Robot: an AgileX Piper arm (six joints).
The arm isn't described. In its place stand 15 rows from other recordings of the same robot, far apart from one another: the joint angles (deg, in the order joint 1, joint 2, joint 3, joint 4, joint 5, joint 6), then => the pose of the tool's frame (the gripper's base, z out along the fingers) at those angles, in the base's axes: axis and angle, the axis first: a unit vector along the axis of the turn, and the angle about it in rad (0 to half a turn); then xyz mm.
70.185, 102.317, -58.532, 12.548, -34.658, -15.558 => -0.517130, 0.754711, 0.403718, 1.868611, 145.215, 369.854, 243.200
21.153, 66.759, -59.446, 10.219, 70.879, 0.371 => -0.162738, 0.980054, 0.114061, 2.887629, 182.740, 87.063, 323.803
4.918, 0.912, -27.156, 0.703, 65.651, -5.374 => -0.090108, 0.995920, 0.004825, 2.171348, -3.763, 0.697, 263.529
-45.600, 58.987, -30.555, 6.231, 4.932, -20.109 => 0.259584, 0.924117, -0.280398, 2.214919, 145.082, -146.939, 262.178
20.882, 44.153, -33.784, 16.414, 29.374, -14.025 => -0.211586, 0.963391, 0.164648, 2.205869, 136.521, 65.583, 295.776
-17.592, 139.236, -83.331, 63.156, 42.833, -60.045 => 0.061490, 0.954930, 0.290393, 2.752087, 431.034, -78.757, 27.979
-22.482, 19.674, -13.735, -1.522, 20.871, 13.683 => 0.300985, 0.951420, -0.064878, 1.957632, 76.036, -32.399, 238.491
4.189, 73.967, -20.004, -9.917, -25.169, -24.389 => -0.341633, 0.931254, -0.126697, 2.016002, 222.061, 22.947, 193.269
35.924, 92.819, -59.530, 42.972, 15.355, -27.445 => -0.219209, 0.937105, 0.271628, 2.429991, 275.885, 220.167, 246.553
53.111, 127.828, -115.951, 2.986, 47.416, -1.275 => -0.440942, 0.882978, 0.160998, 2.604595, 302.379, 408.707, 240.353
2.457, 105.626, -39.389, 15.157, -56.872, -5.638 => 0.103092, 0.992308, -0.068534, 1.666275, 342.124, -5.264, 167.113
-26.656, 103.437, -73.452, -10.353, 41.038, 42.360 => 0.519305, 0.853446, -0.044177, 2.708730, 332.233, -178.790, 220.430
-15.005, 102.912, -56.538, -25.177, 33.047, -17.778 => -0.188958, 0.966321, -0.174696, 2.968067, 314.230, -106.084, 156.257
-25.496, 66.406, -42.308, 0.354, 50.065, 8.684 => 0.295266, 0.955109, -0.024163, 2.781133, 179.678, -85.209, 250.919
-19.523, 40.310, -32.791, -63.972, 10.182, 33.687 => -0.018486, 0.914674, -0.403770, 1.916795, 136.808, -63.845, 335.072
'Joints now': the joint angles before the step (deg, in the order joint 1, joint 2, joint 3, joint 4, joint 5, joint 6). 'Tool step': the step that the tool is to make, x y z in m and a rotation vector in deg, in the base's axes. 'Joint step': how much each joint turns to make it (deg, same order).
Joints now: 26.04, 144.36, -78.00, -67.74, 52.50, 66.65
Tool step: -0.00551, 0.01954, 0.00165, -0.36, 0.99, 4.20
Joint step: 2.86, -0.27, 0.00, 0.05, -0.21, -1.91
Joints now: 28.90, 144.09, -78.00, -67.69, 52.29, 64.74
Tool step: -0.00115, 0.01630, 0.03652, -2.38, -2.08, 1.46
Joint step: 2.59, -4.76, 0.00, 1.19, 4.61, -3.15
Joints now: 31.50, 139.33, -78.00, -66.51, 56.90, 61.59
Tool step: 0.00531, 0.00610, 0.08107, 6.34, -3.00, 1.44
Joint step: -0.26, -12.23, 0.00, 6.13, -0.77, -9.00
